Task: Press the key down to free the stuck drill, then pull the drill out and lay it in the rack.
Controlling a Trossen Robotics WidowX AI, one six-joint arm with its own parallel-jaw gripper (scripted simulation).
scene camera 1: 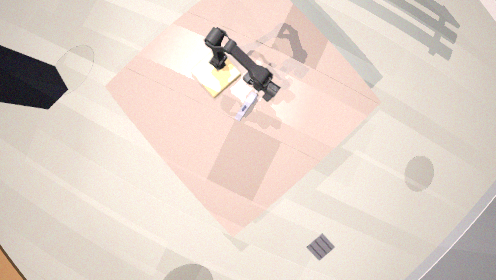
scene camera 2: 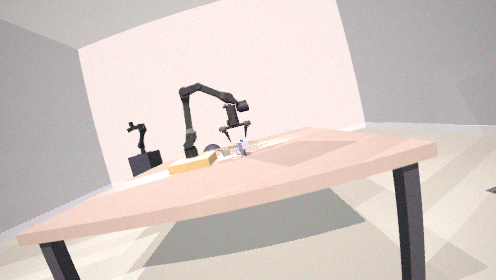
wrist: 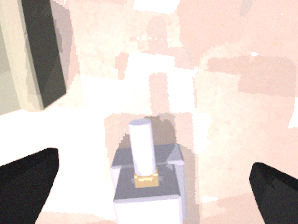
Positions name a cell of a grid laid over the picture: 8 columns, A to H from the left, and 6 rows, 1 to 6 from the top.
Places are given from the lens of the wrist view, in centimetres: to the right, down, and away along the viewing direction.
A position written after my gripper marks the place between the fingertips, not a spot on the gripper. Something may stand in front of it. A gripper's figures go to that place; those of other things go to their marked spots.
my gripper (wrist: E5): 0, 2, 10
drill (wrist: D4): 0, 1, 12
